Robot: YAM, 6 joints.
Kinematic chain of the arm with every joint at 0, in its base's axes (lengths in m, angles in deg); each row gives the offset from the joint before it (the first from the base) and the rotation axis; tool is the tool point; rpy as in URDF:
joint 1: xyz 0 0 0.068 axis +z
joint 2: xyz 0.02 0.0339 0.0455 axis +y
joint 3: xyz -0.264 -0.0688 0 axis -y
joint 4: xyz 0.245 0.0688 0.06 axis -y
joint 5: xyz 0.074 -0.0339 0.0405 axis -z
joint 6: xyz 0.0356 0 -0.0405 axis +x
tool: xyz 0 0 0 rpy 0 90 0
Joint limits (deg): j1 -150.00..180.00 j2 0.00..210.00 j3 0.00..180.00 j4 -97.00..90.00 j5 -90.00..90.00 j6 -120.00..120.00
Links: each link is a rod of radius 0.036 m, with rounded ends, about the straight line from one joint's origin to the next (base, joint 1, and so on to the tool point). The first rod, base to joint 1, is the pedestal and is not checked.
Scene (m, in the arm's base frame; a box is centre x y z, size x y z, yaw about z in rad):
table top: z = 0
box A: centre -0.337 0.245 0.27 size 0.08 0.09 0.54 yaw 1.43
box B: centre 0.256 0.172 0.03 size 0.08 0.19 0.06 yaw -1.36
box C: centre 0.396 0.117 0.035 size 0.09 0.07 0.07 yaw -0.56
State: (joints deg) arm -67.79 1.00 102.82 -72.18 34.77 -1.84
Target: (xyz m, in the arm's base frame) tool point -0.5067 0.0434 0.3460
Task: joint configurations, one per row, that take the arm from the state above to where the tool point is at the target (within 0.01 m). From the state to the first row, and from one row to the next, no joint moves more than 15 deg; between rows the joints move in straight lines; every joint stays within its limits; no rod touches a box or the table.
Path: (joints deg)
1: -54.77 10.33 100.47 -62.50 38.83 6.37
2: -41.75 19.65 98.11 -52.82 42.89 14.58
3: -28.73 28.98 95.76 -43.14 46.96 22.79
4: -15.71 38.31 93.40 -33.46 51.02 31.00
5: -2.69 47.63 91.05 -23.79 55.08 39.21
6: -3.77 37.21 105.01 -25.31 49.14 28.95
7: -4.84 26.79 118.97 -26.83 43.19 18.69
8: -5.91 16.37 132.93 -28.35 37.25 8.42
9: -6.98 5.94 146.90 -29.87 31.31 -1.84

